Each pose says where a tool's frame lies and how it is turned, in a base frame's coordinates. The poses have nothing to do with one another.
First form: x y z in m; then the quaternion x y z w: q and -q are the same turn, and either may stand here.
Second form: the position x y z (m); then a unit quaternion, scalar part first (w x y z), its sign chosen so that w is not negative. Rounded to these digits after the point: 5 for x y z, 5 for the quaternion.
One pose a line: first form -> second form
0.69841 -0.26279 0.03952 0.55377 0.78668 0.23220 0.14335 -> 0.69841 -0.26279 0.03952 0.14335 0.55377 0.78668 0.23220
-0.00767 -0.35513 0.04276 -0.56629 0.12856 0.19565 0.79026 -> -0.00767 -0.35513 0.04276 0.79026 -0.56629 0.12856 0.19565
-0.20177 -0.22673 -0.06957 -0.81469 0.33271 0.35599 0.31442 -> -0.20177 -0.22673 -0.06957 0.31442 -0.81469 0.33271 0.35599
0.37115 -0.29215 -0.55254 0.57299 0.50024 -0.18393 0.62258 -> 0.37115 -0.29215 -0.55254 0.62258 0.57299 0.50024 -0.18393
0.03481 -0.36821 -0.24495 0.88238 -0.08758 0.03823 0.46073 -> 0.03481 -0.36821 -0.24495 0.46073 0.88238 -0.08758 0.03823
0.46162 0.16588 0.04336 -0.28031 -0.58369 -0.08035 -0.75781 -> 0.46162 0.16588 0.04336 0.75781 0.28031 0.58369 0.08035
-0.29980 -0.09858 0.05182 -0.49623 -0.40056 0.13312 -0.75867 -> -0.29980 -0.09858 0.05182 0.75867 0.49623 0.40056 -0.13312
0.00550 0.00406 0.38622 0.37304 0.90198 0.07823 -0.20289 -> 0.00550 0.00406 0.38622 0.20289 -0.37304 -0.90198 -0.07823
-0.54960 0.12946 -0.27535 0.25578 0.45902 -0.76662 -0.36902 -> -0.54960 0.12946 -0.27535 0.36902 -0.25578 -0.45902 0.76662
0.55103 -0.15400 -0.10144 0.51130 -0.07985 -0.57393 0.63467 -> 0.55103 -0.15400 -0.10144 0.63467 0.51130 -0.07985 -0.57393
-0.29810 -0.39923 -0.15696 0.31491 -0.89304 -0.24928 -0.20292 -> -0.29810 -0.39923 -0.15696 0.20292 -0.31491 0.89304 0.24928
